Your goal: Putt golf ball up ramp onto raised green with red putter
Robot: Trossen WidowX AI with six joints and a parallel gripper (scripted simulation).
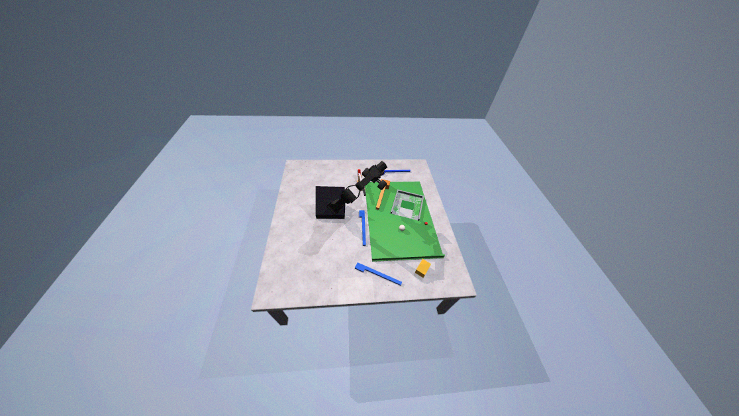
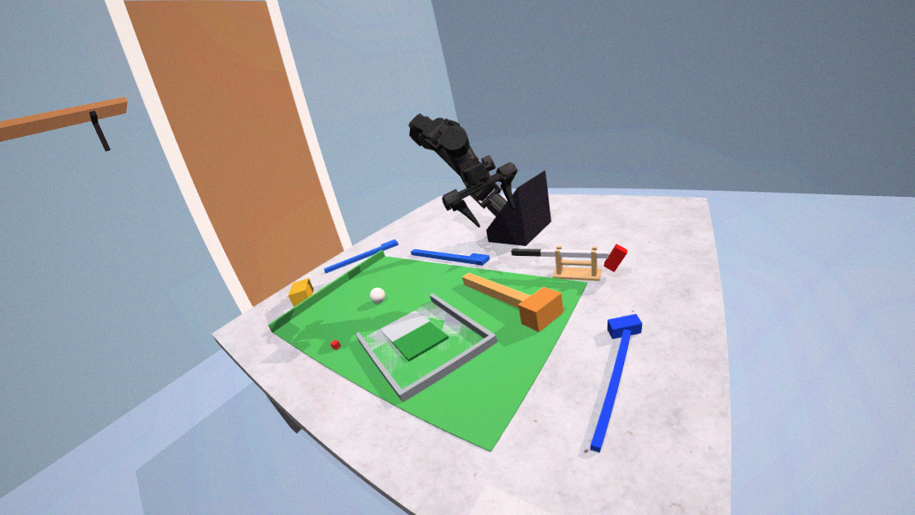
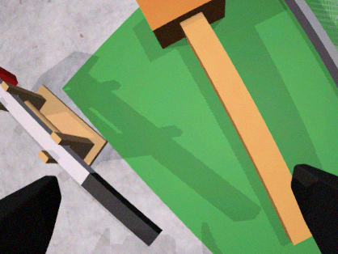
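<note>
My gripper tip is now 13 cm to the right of the red putter, 13 cm above it and 10 cm past it. Also, from my gripper tip: grey walled frame: 27 cm ahead, 18 cm below, 4 cm to the right; white golf ball: 29 cm to the right, 20 cm ahead, 16 cm below; wooden gate: 15 cm to the left, 15 cm below, 10 cm behind.
</note>
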